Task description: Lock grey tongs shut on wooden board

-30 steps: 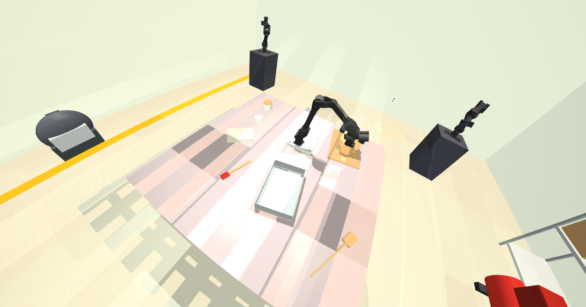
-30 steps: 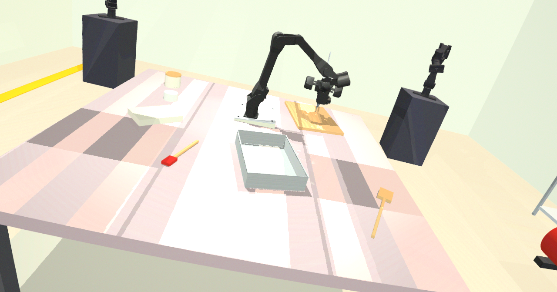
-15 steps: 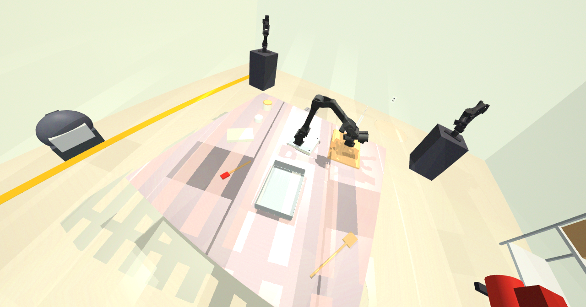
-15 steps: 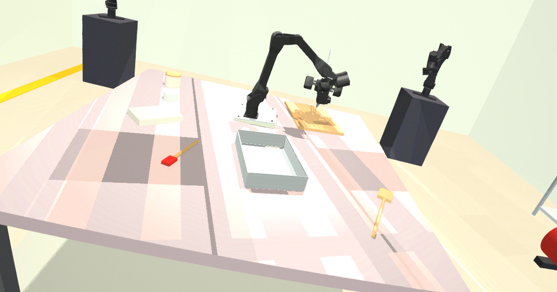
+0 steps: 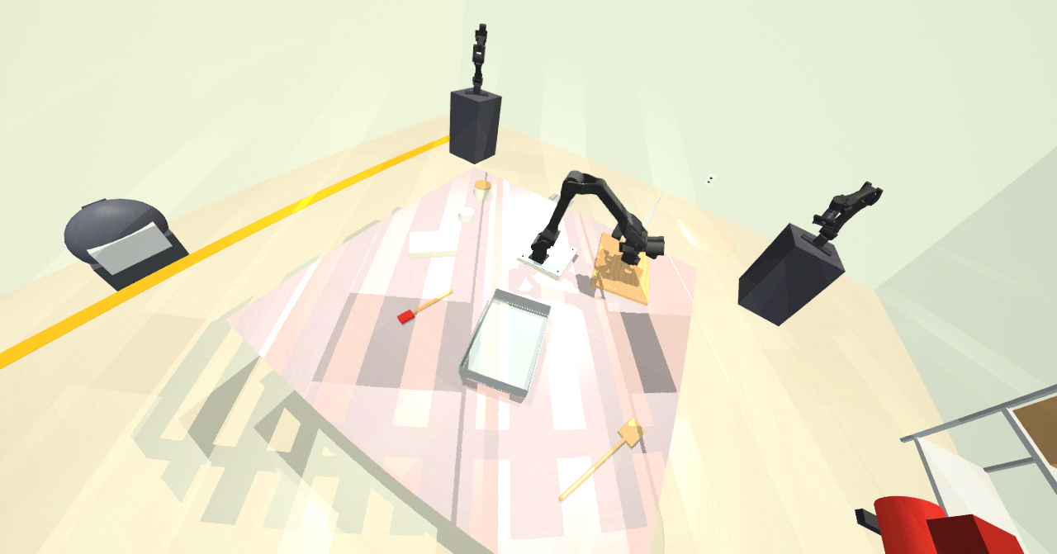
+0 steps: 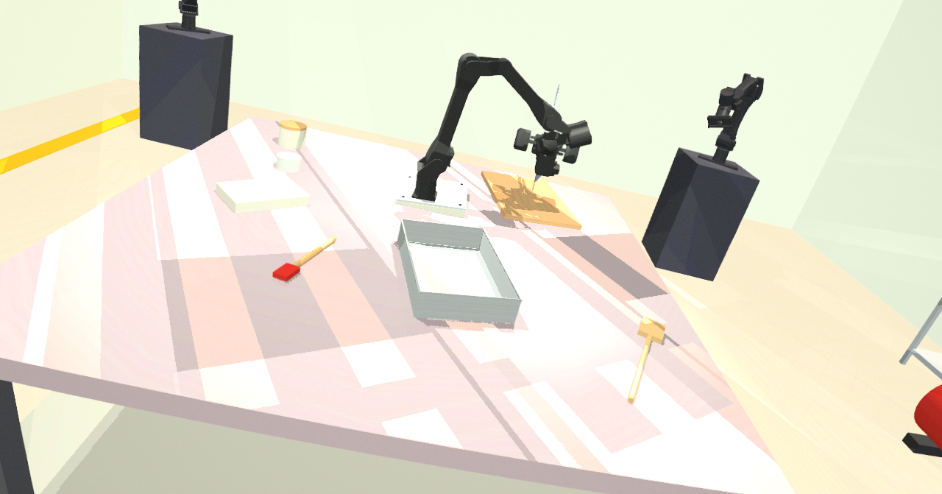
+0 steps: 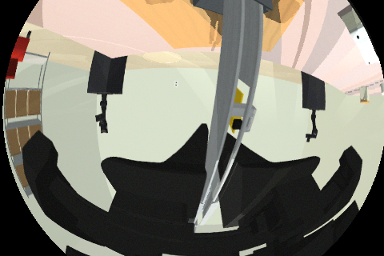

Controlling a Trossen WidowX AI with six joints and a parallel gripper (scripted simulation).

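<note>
My gripper tip is 17 cm above the wooden board. Also, from my gripper tip: grey roasting tin 61 cm ahead, 19 cm to the right, 14 cm below; pale block 44 cm ahead, 67 cm to the right, 16 cm below; red spatula 69 cm ahead, 48 cm to the right, 17 cm below.
</note>
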